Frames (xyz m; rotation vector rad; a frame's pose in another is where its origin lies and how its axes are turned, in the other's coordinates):
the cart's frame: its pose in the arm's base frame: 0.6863 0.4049 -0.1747 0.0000 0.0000 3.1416
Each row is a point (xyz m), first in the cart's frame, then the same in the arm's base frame.
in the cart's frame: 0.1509 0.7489 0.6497
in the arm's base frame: 0.5354 -0.3440 0.4750
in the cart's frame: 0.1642 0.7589 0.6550
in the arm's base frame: 0.5221 -0.3540 0.4803
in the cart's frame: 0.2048 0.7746 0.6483
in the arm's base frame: 0.4815 -0.3697 0.4736
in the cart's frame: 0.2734 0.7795 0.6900
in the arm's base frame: 0.4129 -0.3746 0.5153
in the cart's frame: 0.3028 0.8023 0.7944
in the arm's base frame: 0.3835 -0.3974 0.6197
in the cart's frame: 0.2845 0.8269 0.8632
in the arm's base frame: 0.4018 -0.4220 0.6885
